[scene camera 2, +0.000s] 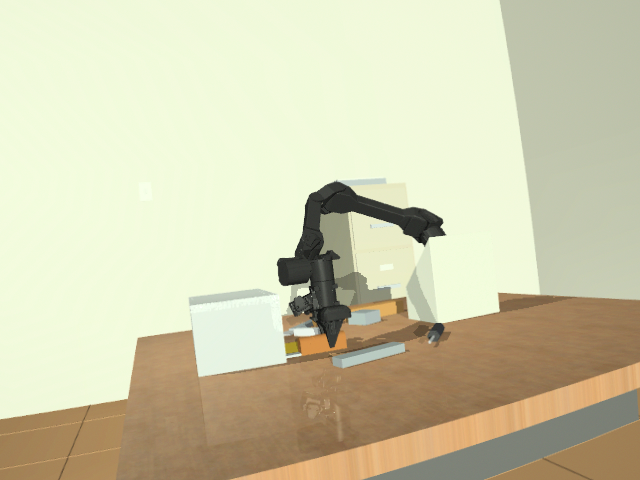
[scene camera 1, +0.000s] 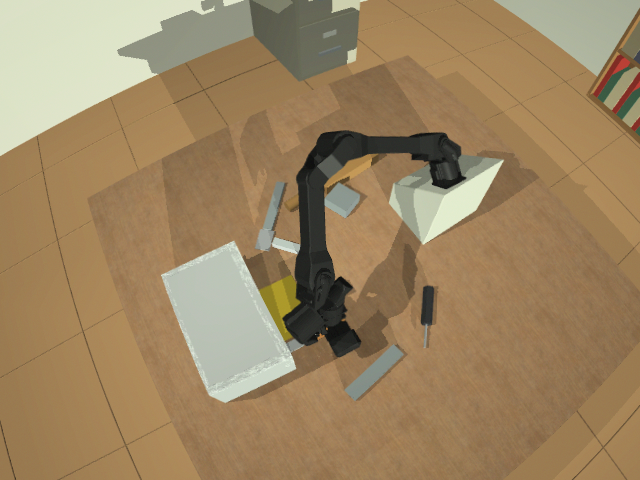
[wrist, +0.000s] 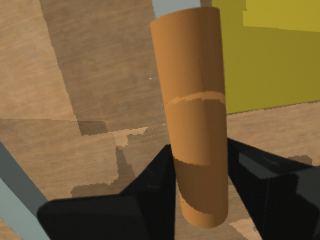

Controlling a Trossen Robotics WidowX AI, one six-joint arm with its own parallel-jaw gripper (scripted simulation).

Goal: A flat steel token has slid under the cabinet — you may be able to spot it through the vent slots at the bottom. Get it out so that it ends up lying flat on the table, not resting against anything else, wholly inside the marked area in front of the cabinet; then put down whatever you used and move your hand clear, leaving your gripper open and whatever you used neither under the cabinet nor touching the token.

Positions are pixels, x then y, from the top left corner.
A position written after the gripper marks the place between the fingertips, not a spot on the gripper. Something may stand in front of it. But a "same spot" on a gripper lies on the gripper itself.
The gripper shows in scene camera 2, in scene camera 1 (328, 326) and in the wrist view. The same spot on a white cabinet: (scene camera 1: 236, 346) is (scene camera 2: 232, 298). One and the same spot on the gripper: (wrist: 150, 199) is (scene camera 2: 321, 324).
